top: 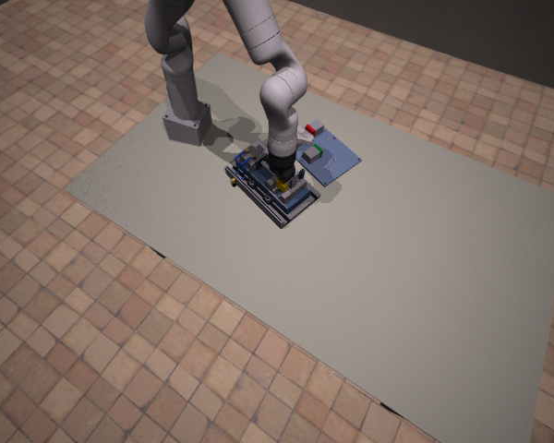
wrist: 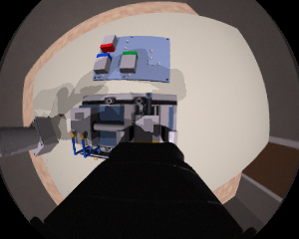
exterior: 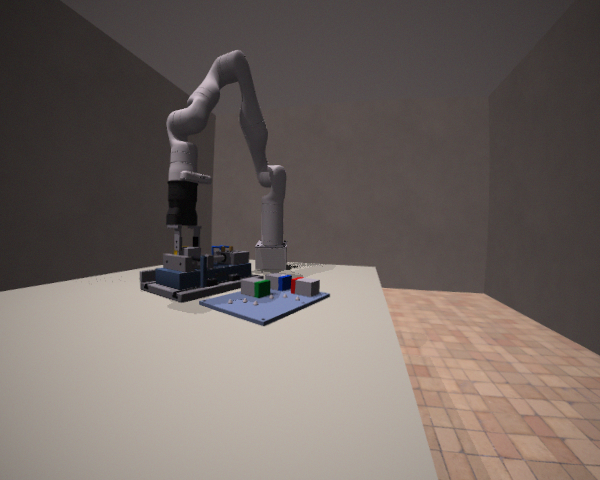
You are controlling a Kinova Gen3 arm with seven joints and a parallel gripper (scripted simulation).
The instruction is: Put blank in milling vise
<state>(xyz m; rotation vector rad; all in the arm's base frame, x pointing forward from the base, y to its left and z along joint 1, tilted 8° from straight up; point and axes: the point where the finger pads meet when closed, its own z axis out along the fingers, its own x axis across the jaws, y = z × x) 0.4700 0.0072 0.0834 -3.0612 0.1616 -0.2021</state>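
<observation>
My hand is 30 mm above the yellow-ended blank. The rest, counted from my hand: green-ended blank (40 mm behind, 190 mm to the left, 100 mm below); then fixed jaw (30 mm ahead, 50 mm below); then milling vise (70 mm behind, 10 mm to the left, 90 mm below).
</observation>
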